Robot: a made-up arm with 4 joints. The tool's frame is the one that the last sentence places.
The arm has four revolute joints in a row. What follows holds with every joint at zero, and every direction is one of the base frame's.
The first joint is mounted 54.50 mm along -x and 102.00 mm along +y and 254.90 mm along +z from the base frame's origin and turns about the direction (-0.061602, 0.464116, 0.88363).
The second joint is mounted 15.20 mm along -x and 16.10 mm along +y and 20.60 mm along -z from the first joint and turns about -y.
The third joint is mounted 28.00 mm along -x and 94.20 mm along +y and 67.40 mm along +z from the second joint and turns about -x.
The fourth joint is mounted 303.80 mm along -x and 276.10 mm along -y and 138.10 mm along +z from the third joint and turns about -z.
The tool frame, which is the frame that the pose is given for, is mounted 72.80 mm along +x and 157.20 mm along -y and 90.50 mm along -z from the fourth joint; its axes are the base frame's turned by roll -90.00, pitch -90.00 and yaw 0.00 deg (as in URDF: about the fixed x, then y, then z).
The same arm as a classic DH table. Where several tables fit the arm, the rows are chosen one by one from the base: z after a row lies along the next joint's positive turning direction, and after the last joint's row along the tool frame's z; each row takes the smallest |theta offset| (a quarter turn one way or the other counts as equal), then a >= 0, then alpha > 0; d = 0 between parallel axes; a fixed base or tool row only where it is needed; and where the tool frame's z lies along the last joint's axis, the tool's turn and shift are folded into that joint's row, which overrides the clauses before.
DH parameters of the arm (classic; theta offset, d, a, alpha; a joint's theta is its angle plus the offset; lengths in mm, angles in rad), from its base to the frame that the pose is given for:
base (fixed): 0.132 50.5 -40.6 -0.4872
joint 1: -0.1491 209.3 -16.6 2.0534
joint 2: 1.5012 -120.5 67.4 -1.5708
joint 3: -1.5708 331.8 276.1 1.5708
joint 4: -1.5708 -47.6 72.8 1.5708
tool (fixed): -1.5708 -157.2 0 0

